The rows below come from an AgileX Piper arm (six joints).
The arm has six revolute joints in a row. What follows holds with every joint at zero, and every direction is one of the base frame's.
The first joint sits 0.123 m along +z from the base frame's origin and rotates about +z.
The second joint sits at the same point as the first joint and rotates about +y.
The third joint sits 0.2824 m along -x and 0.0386 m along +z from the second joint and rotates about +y.
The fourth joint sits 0.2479 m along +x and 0.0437 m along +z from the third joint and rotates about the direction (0.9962, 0, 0.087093).
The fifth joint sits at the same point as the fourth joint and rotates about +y.
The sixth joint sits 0.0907 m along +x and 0.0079 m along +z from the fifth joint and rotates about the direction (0.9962, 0, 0.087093).
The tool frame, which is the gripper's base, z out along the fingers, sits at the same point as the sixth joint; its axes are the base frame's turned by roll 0, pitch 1.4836 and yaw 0 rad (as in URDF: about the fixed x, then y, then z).
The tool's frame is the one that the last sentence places.
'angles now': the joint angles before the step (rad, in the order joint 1, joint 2, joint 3, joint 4, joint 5, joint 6). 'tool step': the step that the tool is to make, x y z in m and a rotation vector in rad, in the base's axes. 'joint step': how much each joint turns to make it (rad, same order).
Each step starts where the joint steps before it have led.
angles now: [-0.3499, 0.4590, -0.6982, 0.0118, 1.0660, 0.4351]
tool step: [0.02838, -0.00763, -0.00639, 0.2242, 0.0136, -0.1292]
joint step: [-0.0787, 0.1335, -0.0013, 0.1254, -0.0416, 0.1135]
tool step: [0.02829, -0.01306, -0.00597, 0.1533, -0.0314, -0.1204]
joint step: [-0.0485, 0.1249, 0.0001, 0.0905, -0.1010, 0.0896]
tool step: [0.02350, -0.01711, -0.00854, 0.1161, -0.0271, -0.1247]
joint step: [-0.0520, 0.1150, 0.0000, 0.0721, -0.0991, 0.0652]
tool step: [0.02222, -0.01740, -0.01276, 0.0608, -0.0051, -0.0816]
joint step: [-0.0228, 0.1177, 0.0000, 0.0385, -0.1028, 0.0310]
